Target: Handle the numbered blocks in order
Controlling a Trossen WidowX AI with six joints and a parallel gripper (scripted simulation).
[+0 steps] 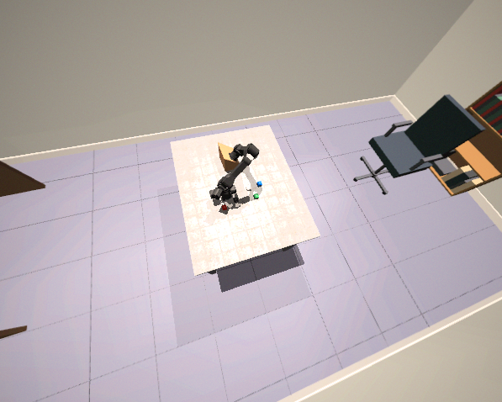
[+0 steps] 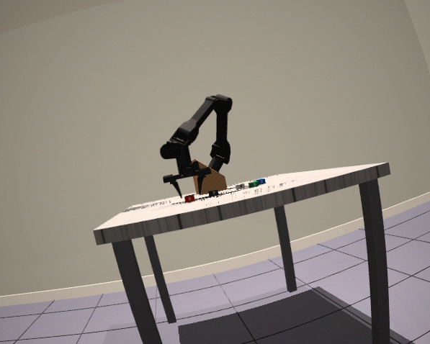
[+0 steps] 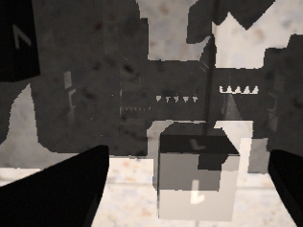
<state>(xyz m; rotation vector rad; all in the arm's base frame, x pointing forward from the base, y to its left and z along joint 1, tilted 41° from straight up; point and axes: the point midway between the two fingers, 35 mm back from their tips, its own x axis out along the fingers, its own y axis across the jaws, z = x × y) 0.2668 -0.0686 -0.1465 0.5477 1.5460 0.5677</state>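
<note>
The red block lies 9 cm ahead of my gripper tip and 1 cm to the right of it. The rest, counted from my gripper tip: dark block: 5 cm ahead, 8 cm to the left; green block: 6 cm ahead, 24 cm to the left; white block: 2 cm behind, 21 cm to the left.
</note>
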